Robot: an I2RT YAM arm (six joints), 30 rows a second.
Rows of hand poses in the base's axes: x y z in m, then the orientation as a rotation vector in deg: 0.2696 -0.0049 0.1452 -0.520 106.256 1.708; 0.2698 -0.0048 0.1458 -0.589 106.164 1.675; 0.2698 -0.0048 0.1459 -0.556 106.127 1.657; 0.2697 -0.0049 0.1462 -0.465 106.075 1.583; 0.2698 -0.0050 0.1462 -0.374 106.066 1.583; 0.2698 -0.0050 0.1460 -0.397 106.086 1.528; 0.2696 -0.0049 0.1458 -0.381 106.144 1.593; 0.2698 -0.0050 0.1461 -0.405 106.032 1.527; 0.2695 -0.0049 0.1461 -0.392 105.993 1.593; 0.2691 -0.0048 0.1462 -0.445 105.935 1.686; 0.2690 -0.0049 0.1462 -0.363 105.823 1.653; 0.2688 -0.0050 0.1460 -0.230 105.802 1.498; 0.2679 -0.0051 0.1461 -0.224 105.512 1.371; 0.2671 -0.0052 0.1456 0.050 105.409 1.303; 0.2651 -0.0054 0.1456 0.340 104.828 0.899; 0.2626 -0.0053 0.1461 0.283 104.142 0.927; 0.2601 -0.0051 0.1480 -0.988 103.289 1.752; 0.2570 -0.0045 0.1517 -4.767 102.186 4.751; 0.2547 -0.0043 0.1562 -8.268 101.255 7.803; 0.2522 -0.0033 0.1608 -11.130 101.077 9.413
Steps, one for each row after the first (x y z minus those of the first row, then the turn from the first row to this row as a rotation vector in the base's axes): 0.0002 0.0001 0.0006 -0.057 -0.093 0.030; 0.0002 0.0001 0.0007 -0.052 -0.130 -0.002; 0.0001 0.0000 0.0010 -0.055 -0.182 -0.104; 0.0002 -0.0001 0.0010 -0.008 -0.190 -0.166; 0.0002 -0.0001 0.0008 -0.058 -0.171 -0.179; 0.0000 0.0000 0.0006 -0.006 -0.112 -0.156; 0.0002 -0.0001 0.0009 -0.062 -0.225 -0.174; -0.0001 0.0000 0.0009 -0.010 -0.263 -0.149; -0.0005 0.0001 0.0010 0.028 -0.321 -0.065; -0.0006 0.0000 0.0010 0.049 -0.432 -0.139; -0.0008 -0.0001 0.0008 0.011 -0.453 -0.311; -0.0017 -0.0002 0.0009 -0.070 -0.745 -0.383; -0.0025 -0.0003 0.0004 0.027 -0.845 -0.608; -0.0045 -0.0005 0.0004 -0.094 -1.426 -1.023; -0.0070 -0.0004 0.0009 -0.096 -2.113 -0.973; -0.0095 -0.0002 0.0028 -0.174 -2.970 0.336; -0.0126 0.0004 0.0065 -0.044 -4.010 4.541; -0.0149 0.0006 0.0110 0.265 -4.776 8.601; -0.0174 0.0016 0.0156 -0.108 -4.789 11.450
